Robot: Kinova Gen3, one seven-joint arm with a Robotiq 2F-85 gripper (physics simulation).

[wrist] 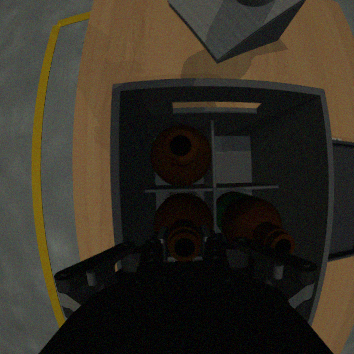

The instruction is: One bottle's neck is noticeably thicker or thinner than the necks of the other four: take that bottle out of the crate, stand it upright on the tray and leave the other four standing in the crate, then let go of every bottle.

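The dark grey crate fills the middle of the wrist view, with thin dividers inside. My gripper is shut on the neck of a brown bottle in the crate's left column, a finger on each side of the neck. Another brown bottle stands in the cell beyond it. A third brown bottle leans to the right in the right column, beside the held one, with green at its lower part. The nearer part of the crate and any bottles there are hidden by the gripper. The dark tray shows partly at the right edge.
A grey block with a dark round thing on top stands on the wooden table beyond the crate. The crate's walls rise around the bottles. A yellow line runs along the floor at the left.
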